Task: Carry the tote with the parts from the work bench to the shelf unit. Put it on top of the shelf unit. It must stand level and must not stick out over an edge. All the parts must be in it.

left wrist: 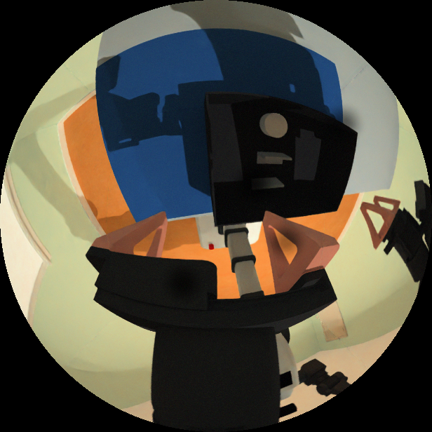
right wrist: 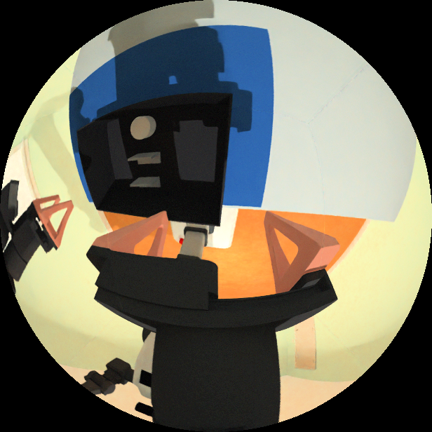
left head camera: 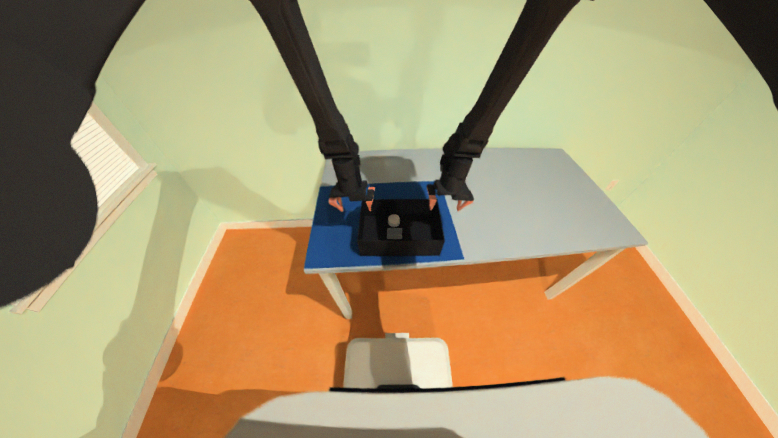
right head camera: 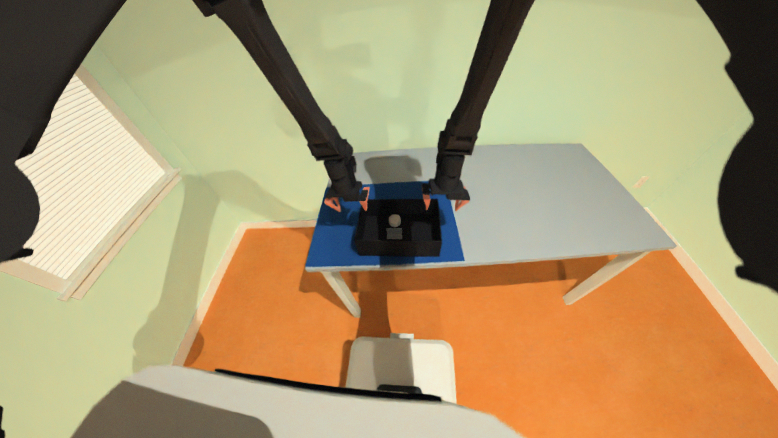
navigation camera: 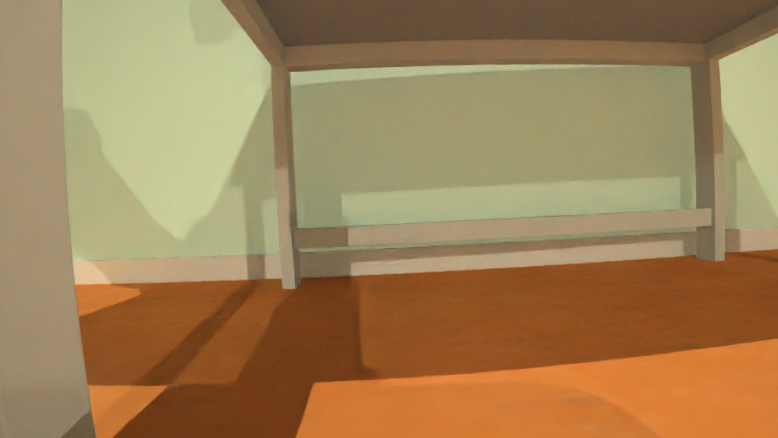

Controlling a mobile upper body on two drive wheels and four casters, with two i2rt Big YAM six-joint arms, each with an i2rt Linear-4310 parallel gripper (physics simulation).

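Places are measured from the left arm's base along level axes (x ahead, y left, z up), in millimetres.
Pixels of known places: left gripper, fingertip midpoint: (left head camera: 356,210) (right head camera: 353,210); right gripper, fingertip midpoint: (left head camera: 444,209) (right head camera: 441,209).
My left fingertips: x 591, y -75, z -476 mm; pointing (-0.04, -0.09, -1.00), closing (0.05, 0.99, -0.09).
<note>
Behind a point stands the place of what it marks.
The black tote (left head camera: 401,245) @(x 514, y -229, z -573 mm) (right head camera: 398,247) @(x 514, y -229, z -585 mm) (left wrist: 280,205) (right wrist: 165,202) stands on a blue mat (left head camera: 326,244) @(x 565, y 63, z -646 mm) (right head camera: 332,244) @(x 562, y 43, z -646 mm) (right wrist: 250,175) on the work bench (left head camera: 533,206) @(x 772, y -874, z -648 mm) (right head camera: 549,206) @(x 767, y -896, z -648 mm). In it are a round beige part (left head camera: 393,220) @(x 665, y -203, z -619 mm) (right head camera: 394,220) @(x 665, y -205, z -619 mm) (left wrist: 273,125) (right wrist: 143,127) and grey flat surfaces (left head camera: 394,233) @(x 607, y -206, z -630 mm) (left wrist: 272,158) (right wrist: 146,158), of one or two parts. My left gripper (left head camera: 356,210) @(x 591, y -75, z -476 mm) (right head camera: 351,209) @(x 591, y -75, z -476 mm) (left wrist: 214,216) is open, near the tote's far left corner. My right gripper (left head camera: 446,209) @(x 592, y -372, z -474 mm) (right head camera: 443,209) @(x 592, y -372, z -474 mm) (right wrist: 215,216) is open, near its far right corner. The shelf unit does not show.
A near bench leg (navigation camera: 32,217) @(x 515, y 64, z -1177 mm) stands close at the left in the navigation view. A low crossbar (navigation camera: 489,225) @(x 1172, y -496, z -1247 mm) joins the rear legs. My white base (left head camera: 430,361) @(x 204, y -385, z -1150 mm) (right head camera: 435,364) @(x 203, y -394, z -1150 mm) is in front of the bench. Walls stand behind and beside it; a window (right head camera: 97,184) @(x 694, y 1296, z -363 mm) is at the left.
</note>
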